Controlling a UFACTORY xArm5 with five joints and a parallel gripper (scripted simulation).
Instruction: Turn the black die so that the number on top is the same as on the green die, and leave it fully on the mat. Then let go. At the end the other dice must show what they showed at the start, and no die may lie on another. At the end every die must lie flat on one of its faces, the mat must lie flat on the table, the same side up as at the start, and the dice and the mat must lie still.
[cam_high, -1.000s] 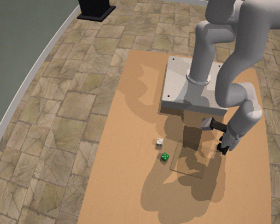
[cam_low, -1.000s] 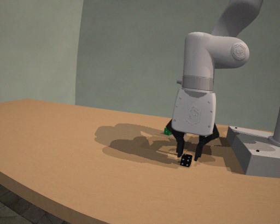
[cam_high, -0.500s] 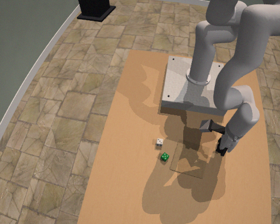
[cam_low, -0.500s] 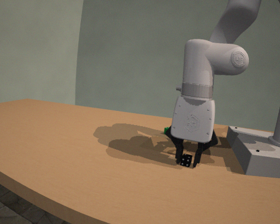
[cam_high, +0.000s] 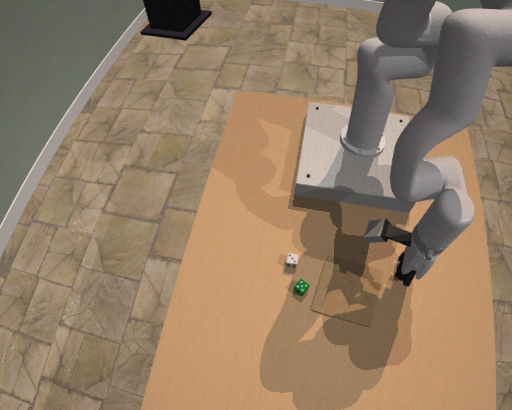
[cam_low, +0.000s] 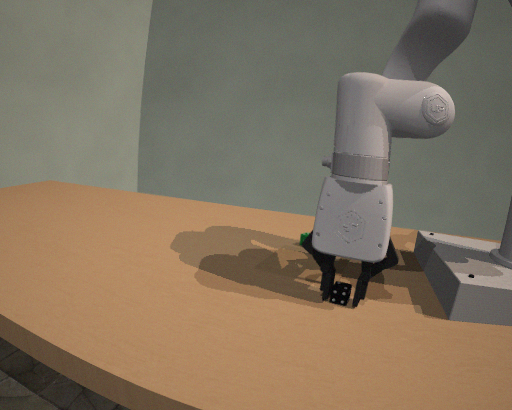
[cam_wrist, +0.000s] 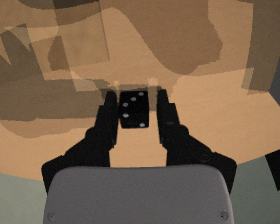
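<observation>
The black die is 1 cm below my hand. From my hand the other things lie so: tan mat (9 cm ahead, 11 cm to the right, 2 cm below); green die (13 cm ahead, 21 cm to the right, 1 cm below); white die (7 cm ahead, 26 cm to the right, 1 cm below).
</observation>
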